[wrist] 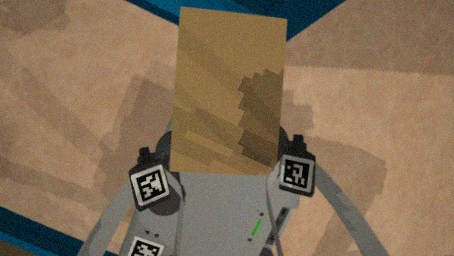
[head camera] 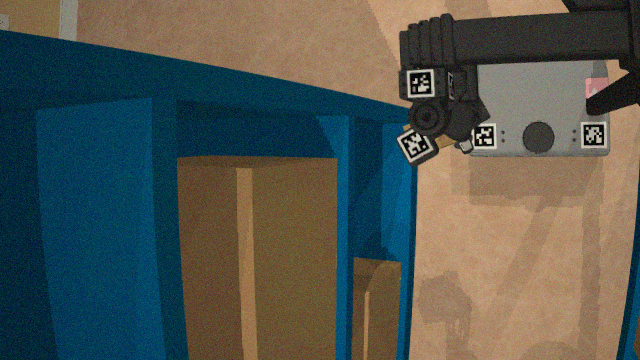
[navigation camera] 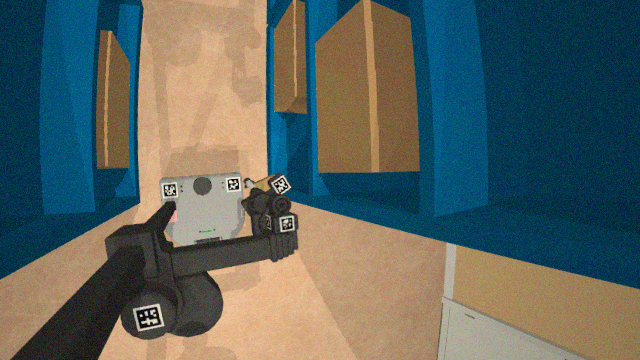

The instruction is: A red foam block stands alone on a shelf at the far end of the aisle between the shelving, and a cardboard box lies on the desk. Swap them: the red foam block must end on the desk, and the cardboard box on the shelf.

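Pixels of known places: gripper, fingertip midpoint: (wrist: 221, 146); robot's base, origin of the base link: (head camera: 536, 136) (navigation camera: 201, 185).
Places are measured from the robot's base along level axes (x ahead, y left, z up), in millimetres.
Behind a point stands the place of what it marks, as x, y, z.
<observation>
My gripper (head camera: 439, 146) (navigation camera: 265, 184) (wrist: 221, 146) @(-21, -165, 416) is shut on the cardboard box, a plain tan box (head camera: 444, 140) @(7, -175, 465) (navigation camera: 264, 185) @(3, -188, 464) (wrist: 227, 75) @(-2, -209, 463). In the wrist view the box sits between the two fingertips and reaches out past them. The gripper is turned back beside the robot's grey base and hangs above floor level, close to the end of the blue shelving. In the head view the wrist covers most of the box. The red foam block does not show in these views, and I cannot make out the desk.
Blue shelving (head camera: 95, 200) @(52, -419, 991) (navigation camera: 460, 100) @(167, -429, 991) with large brown boxes (head camera: 295, 250) @(162, -357, 691) (navigation camera: 395, 100) @(211, -446, 804) stands beside the arm. More shelving (navigation camera: 67, 125) @(199, 327, 534) stands across the narrow aisle. The robot's base (head camera: 535, 100) @(-83, -4, 160) (navigation camera: 205, 212) @(-108, -2, 160) is between them. A white panel (navigation camera: 490, 335) @(-1366, -1838, 477) shows at lower right in the navigation view.
</observation>
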